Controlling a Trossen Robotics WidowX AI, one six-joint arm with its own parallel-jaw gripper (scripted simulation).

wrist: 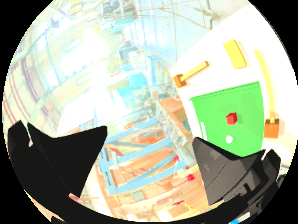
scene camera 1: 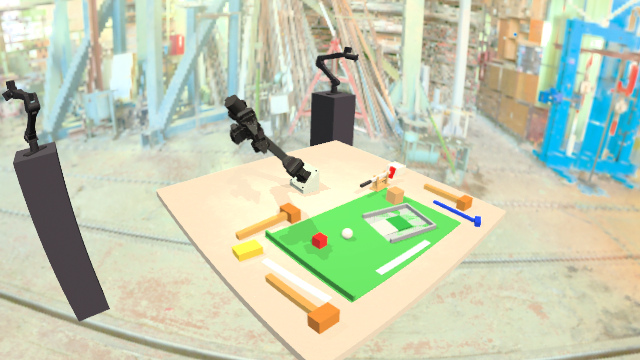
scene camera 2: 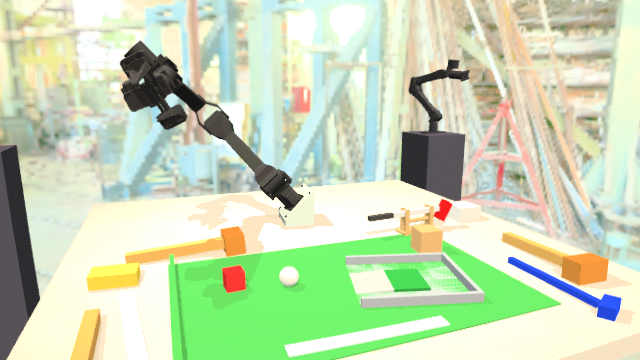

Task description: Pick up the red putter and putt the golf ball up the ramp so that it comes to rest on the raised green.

Labels:
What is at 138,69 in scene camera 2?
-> The gripper.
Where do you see a tan cube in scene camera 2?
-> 425,238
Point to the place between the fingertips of the gripper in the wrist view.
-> At 151,137

